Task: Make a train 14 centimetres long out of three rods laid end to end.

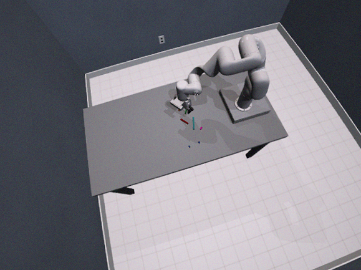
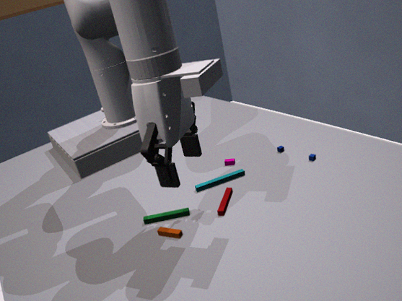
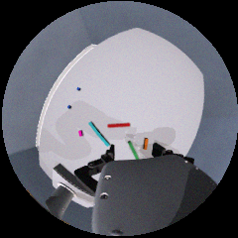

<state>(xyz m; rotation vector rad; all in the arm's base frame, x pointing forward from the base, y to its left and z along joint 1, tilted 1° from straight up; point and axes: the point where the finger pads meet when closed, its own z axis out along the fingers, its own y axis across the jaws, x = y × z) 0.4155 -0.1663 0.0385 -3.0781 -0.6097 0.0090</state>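
The orange rod lies 1 cm ahead of my hand, 6 cm to the right of it and 9 cm below it. From my hand the other things lie so: green rod: 3 cm behind, 3 cm to the right, 9 cm below; then red rod: 3 cm ahead, 5 cm to the left, 9 cm below; then turquoise rod: 2 cm behind, 10 cm to the left, 9 cm below.
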